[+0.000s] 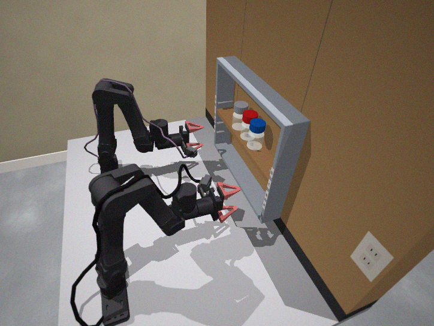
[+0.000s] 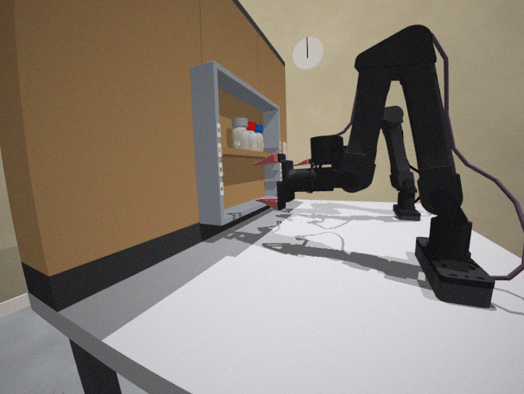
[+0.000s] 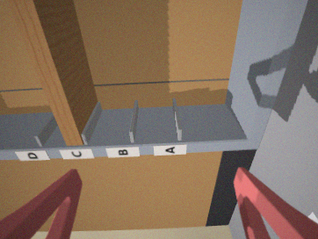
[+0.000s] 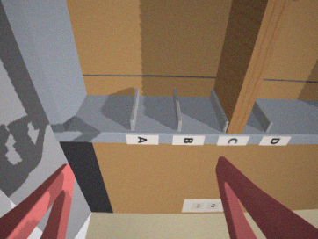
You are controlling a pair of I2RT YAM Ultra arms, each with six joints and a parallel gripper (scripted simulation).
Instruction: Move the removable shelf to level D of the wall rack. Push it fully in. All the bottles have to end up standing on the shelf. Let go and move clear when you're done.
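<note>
The grey-capped bottle lies 120 mm ahead of my left hand, 120 mm to the right of it and 140 mm above it. The rest, counted from my left hand: wooden shelf (130 mm ahead, 180 mm to the right, 90 mm above); grey wall rack (130 mm ahead, 180 mm to the right, 100 mm above); red-capped bottle (130 mm ahead, 190 mm to the right, 140 mm above).
The blue-capped bottle is 150 mm above my right hand, 130 mm to the left of it and 110 mm ahead of it. From my right hand the other things lie so: wooden shelf 200 mm to the left, 110 mm ahead, 90 mm above; grey wall rack 200 mm to the left, 110 mm ahead, 110 mm above; red-capped bottle 190 mm to the left, 150 mm above, 110 mm ahead.
</note>
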